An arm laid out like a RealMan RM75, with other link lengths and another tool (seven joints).
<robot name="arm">
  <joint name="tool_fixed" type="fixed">
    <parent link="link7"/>
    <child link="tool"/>
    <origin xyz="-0.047 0.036 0.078" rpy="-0.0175 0 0.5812"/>
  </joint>
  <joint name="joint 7" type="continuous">
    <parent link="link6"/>
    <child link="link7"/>
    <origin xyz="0 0 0.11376" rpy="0 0 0"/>
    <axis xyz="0 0 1"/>
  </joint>
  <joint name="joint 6" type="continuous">
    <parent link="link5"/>
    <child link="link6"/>
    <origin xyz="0 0 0" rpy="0 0 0"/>
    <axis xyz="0 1 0"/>
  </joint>
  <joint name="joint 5" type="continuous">
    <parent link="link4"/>
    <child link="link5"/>
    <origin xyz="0 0 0.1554" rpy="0 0 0"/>
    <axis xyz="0 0 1"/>
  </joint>
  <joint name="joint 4" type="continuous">
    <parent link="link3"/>
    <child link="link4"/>
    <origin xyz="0 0 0" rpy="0 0 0"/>
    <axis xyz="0 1 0"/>
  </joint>
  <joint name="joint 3" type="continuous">
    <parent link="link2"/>
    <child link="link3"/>
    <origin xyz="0 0 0.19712" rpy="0 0 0"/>
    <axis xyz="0 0 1"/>
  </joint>
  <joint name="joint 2" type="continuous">
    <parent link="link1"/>
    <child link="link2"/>
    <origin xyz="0 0 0" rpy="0 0 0"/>
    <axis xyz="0 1 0"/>
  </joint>
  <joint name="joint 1" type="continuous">
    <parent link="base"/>
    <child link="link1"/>
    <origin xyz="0 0 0.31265" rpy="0 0 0"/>
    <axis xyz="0 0 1"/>
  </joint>
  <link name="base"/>
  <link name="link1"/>
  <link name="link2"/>
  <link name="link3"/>
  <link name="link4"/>
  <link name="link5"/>
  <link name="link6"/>
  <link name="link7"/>
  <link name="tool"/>
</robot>
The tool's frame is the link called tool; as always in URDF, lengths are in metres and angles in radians. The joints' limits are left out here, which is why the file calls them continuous.
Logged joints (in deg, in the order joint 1, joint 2, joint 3, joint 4, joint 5, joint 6, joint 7), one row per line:
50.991 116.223 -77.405 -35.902 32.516 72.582 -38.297
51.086 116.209 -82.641 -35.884 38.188 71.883 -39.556
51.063 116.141 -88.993 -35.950 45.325 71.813 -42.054
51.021 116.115 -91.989 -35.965 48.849 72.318 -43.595
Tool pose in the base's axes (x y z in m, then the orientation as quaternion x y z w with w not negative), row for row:
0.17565 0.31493 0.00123 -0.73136 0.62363 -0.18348 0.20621
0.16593 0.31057 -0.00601 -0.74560 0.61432 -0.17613 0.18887
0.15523 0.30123 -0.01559 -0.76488 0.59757 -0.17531 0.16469
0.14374 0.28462 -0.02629 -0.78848 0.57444 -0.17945 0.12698
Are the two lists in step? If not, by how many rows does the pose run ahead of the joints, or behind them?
The pose runs 1 row behind the joints: the pose in row i belongs to the joints in row i - 1.
